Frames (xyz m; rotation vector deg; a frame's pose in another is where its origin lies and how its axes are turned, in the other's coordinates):
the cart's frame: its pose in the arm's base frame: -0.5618 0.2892 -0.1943 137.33 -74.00 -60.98
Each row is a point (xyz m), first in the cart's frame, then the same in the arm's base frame.
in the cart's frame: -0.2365 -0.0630 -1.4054
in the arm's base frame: 0.3586 0.3171 0.8953
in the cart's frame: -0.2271 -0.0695 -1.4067
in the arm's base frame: 0.3669 0.3133 0.8883
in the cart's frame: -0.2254 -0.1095 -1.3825
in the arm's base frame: 0.3764 0.3390 0.8504
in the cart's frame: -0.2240 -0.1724 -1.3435
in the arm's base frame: 0.3902 0.3805 0.7907
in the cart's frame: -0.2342 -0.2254 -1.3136
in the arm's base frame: 0.3999 0.4241 0.7481
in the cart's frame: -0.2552 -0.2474 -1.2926
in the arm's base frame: 0.3921 0.4567 0.7326
